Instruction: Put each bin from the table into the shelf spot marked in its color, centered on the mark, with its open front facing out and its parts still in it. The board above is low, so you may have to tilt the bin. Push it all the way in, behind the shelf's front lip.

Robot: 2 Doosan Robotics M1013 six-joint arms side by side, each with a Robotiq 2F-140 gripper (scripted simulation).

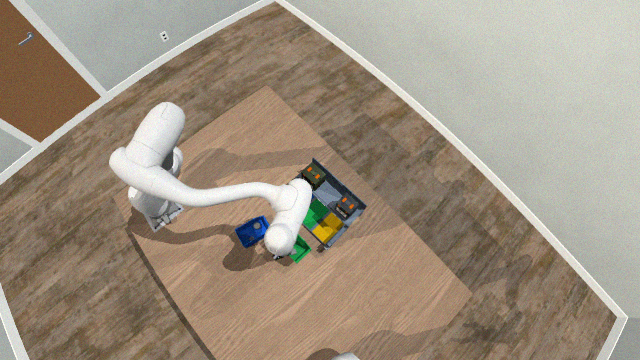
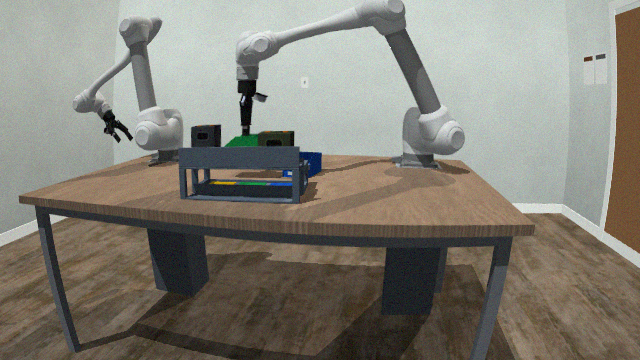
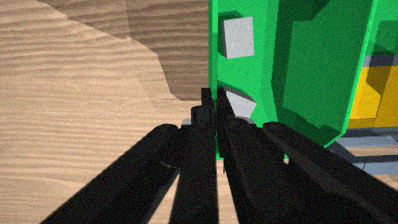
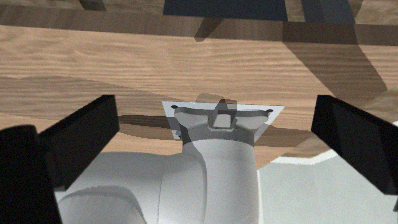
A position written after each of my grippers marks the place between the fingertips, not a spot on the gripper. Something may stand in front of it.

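Observation:
A green bin is visible (image 3: 304,73), as are my left gripper (image 3: 212,102) and my right gripper (image 4: 214,112).

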